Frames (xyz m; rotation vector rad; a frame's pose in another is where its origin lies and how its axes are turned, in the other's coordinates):
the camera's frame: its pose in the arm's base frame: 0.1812 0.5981 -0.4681 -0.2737 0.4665 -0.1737
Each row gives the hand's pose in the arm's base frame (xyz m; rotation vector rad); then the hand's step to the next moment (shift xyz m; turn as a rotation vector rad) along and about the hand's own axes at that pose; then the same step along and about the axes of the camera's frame.
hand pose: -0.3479 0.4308 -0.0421 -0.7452 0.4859 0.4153
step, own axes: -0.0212 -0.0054 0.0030 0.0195 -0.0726 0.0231
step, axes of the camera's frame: -0.0177 -0.0114 0.0067 0.0408 -0.0332 0.0584
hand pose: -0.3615 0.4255 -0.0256 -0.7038 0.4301 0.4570
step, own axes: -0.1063 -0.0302 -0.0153 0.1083 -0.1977 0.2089
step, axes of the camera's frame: -0.0773 -0.0803 0.0044 0.1231 0.0057 0.2815
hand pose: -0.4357 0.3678 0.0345 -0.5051 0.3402 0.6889
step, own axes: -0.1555 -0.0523 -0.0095 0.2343 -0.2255 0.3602
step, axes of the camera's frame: -0.0756 -0.1458 0.0059 0.1761 0.1188 0.4363
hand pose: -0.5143 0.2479 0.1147 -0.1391 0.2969 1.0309
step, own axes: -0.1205 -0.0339 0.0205 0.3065 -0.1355 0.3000
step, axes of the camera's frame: -0.0200 -0.1247 0.0117 0.1410 0.2218 0.3650
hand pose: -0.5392 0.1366 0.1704 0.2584 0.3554 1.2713
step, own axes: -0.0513 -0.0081 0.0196 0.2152 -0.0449 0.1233
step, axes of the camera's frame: 0.0047 -0.0548 0.0075 0.0519 0.1785 0.1702
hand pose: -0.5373 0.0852 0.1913 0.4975 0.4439 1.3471
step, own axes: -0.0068 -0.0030 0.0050 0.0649 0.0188 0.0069
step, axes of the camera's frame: 0.0043 -0.0075 0.0024 -0.0215 0.0582 0.0276
